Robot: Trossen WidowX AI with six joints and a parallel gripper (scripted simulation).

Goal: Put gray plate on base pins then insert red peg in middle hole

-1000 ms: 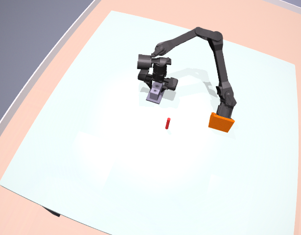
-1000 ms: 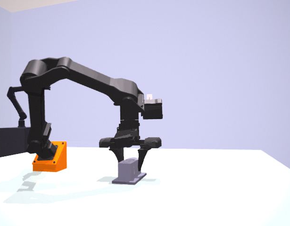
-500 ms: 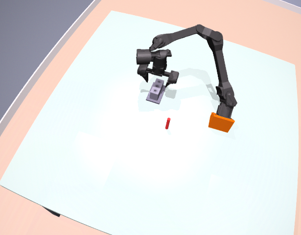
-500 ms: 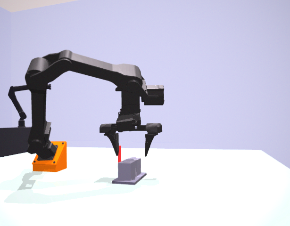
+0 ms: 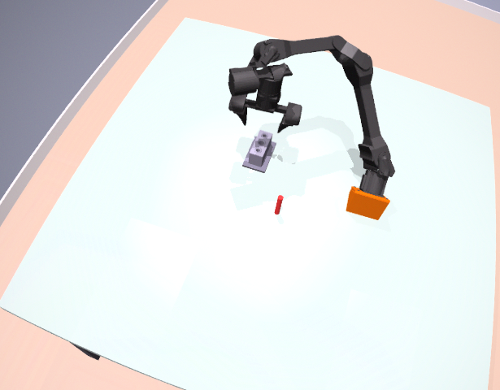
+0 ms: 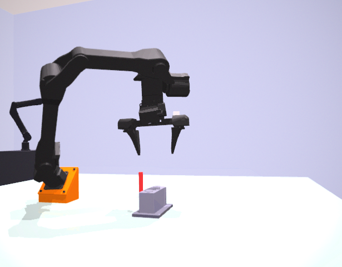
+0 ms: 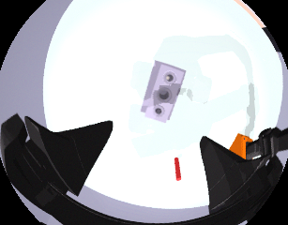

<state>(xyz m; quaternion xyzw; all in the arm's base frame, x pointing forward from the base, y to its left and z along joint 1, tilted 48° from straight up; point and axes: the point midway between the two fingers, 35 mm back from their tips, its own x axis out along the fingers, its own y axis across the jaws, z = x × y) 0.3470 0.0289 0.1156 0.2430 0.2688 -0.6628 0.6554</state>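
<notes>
Right now the red peg is 160 mm to the left of my gripper tip, 110 mm below it and 90 mm behind it. From my gripper tip the other things lie so: base (140 mm below, 20 mm to the right); gray plate (100 mm below, 20 mm to the right).
</notes>
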